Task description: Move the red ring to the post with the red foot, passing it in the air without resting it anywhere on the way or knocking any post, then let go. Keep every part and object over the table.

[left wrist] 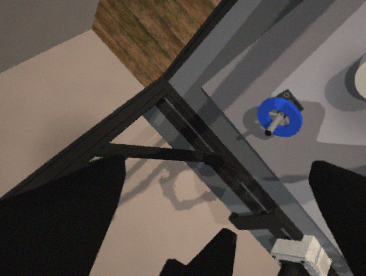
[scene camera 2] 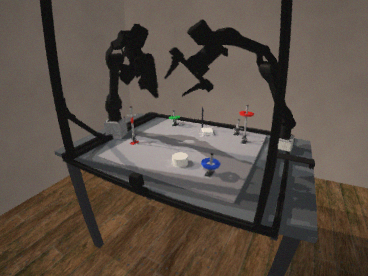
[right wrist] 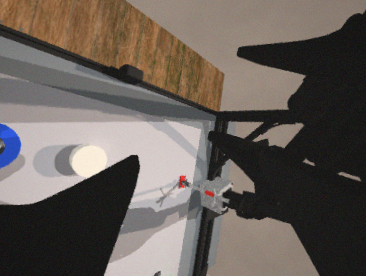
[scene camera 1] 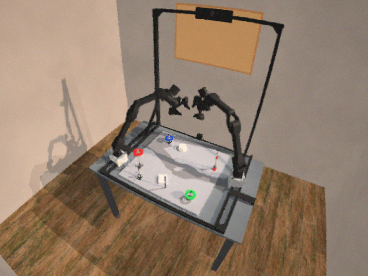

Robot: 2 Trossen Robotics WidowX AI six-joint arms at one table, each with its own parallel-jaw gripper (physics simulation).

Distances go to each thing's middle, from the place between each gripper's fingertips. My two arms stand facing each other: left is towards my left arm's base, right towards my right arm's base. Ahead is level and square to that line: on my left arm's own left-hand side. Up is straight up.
Now: right hand 13 cm to the left of the blue ring [left wrist: 295, 118] and 28 cm above it.
I see the blue ring 27 cm below my left hand, 18 cm to the right of it and 4 cm ahead of it.
